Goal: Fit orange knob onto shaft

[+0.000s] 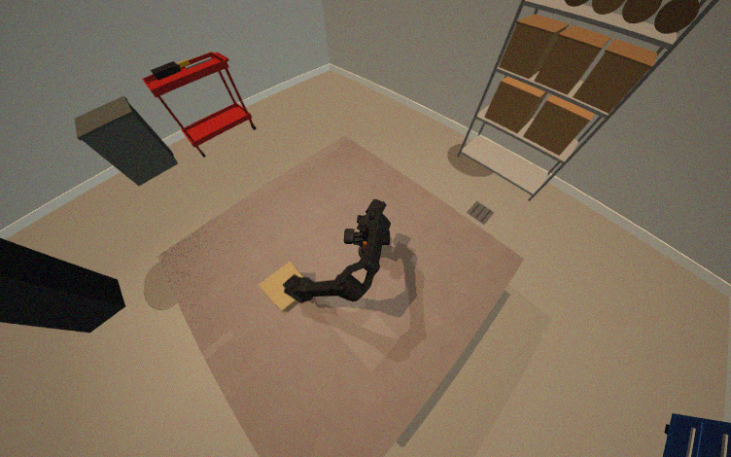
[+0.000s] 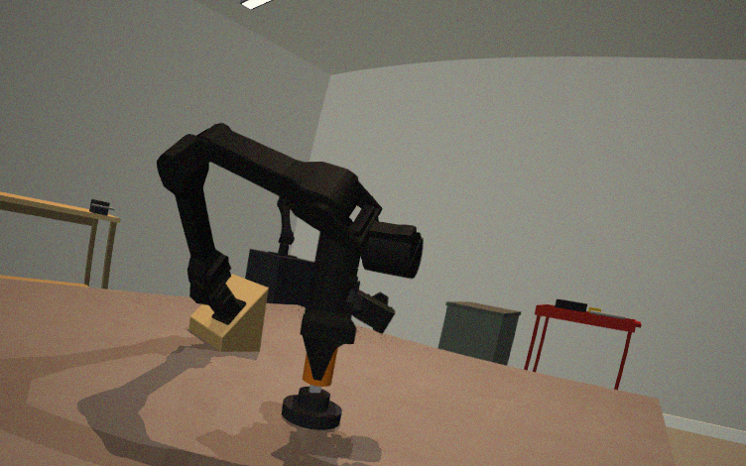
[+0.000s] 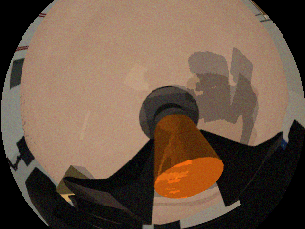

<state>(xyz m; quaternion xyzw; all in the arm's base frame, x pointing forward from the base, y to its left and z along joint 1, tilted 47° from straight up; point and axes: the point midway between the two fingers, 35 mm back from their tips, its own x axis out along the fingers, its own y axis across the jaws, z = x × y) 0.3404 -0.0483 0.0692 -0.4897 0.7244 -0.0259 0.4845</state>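
The orange knob lies 3 cm above my gripper tip. Round my gripper tip: round black pedestal 4 cm below.
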